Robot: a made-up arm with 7 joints. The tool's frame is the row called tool. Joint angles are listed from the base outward.
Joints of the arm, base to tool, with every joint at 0 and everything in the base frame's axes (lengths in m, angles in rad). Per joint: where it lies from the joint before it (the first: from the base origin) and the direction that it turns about. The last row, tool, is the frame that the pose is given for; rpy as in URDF.
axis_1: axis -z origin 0 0 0.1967
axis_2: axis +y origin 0 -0.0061 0.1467
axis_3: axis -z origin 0 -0.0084 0.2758
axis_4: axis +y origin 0 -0.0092 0.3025
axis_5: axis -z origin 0 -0.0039 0.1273
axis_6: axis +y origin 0 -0.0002 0.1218
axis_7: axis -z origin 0 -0.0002 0.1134
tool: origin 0 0 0 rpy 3.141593 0 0
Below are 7 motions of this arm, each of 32 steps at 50 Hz.
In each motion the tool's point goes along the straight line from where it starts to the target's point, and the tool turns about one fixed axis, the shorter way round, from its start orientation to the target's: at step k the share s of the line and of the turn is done. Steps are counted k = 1, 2, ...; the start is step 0. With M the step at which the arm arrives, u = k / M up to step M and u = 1 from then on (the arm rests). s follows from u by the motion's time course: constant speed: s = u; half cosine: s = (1 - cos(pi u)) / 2; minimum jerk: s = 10 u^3 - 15 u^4 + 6 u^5.
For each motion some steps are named. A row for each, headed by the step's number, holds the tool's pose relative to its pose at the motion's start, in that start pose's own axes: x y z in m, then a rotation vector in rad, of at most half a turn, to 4 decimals.
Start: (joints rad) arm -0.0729 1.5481 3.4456 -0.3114 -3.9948 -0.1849 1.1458
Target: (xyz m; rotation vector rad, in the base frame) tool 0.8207 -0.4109 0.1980 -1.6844 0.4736 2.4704
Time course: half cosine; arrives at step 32
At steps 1, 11, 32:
1: 0.0008 0.0007 0.0001 0.0003 -0.0007 -0.0011
11: 0.0856 0.0821 0.0126 0.0298 -0.0788 -0.1244
32: 0.3240 0.3107 0.0476 0.1126 -0.2983 -0.4707

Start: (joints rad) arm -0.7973 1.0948 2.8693 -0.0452 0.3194 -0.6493 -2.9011
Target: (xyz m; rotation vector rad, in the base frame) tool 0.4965 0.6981 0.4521 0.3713 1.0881 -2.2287
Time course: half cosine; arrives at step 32
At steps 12, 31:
12: 0.0578 -0.0601 -0.0142 -0.1844 -0.1978 -0.2319
31: 0.1868 -0.1942 -0.0458 -0.5960 -0.6393 -0.7496

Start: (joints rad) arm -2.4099 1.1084 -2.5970 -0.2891 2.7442 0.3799 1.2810
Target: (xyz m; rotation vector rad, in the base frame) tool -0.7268 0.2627 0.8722 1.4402 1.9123 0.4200
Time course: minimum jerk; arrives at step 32
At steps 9, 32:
9: -0.0487 0.0194 0.0355 0.0872 0.1356 -0.0675
32: -0.3498 0.1391 0.2553 0.6264 0.9742 -0.4851

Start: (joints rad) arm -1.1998 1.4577 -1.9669 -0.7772 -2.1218 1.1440 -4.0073
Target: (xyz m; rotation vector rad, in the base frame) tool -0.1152 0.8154 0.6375 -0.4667 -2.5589 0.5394
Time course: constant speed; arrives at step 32
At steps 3, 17, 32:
3: 0.0088 -0.0487 0.0451 0.0025 -0.0823 -0.0895
17: 0.0501 -0.2757 0.2554 0.0140 -0.4663 -0.5073
32: 0.0943 -0.5190 0.4808 0.0264 -0.8777 -0.9549

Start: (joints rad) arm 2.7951 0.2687 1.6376 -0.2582 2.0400 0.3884 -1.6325
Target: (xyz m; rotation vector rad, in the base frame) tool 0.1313 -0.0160 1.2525 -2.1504 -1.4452 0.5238
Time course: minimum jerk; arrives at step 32
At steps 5, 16, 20, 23, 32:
5: 0.0047 0.0083 -0.0006 0.0100 -0.0074 0.0135
16: 0.0787 0.1398 -0.0102 0.1673 -0.1247 0.2270
20: 0.1141 0.2027 -0.0147 0.2425 -0.1807 0.3290
23: 0.1355 0.2407 -0.0175 0.2880 -0.2146 0.3908
32: 0.1574 0.2796 -0.0203 0.3345 -0.2494 0.4539

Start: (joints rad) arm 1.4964 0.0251 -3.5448 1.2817 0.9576 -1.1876 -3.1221
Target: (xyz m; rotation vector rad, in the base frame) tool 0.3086 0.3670 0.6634 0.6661 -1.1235 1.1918
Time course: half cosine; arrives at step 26
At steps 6, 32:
6: -0.0083 -0.0003 0.0845 -0.1081 0.2661 -0.0616
32: -0.0664 -0.0024 0.6717 -0.8596 2.1162 -0.4900

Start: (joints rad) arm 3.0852 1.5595 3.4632 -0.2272 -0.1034 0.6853 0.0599
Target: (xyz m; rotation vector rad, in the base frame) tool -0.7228 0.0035 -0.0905 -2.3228 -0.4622 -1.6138
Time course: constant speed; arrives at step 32
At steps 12, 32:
12: -0.1089 0.0282 0.1414 0.1086 0.0250 -0.1412
32: -0.2903 0.0751 0.3770 0.2895 0.0668 -0.3765

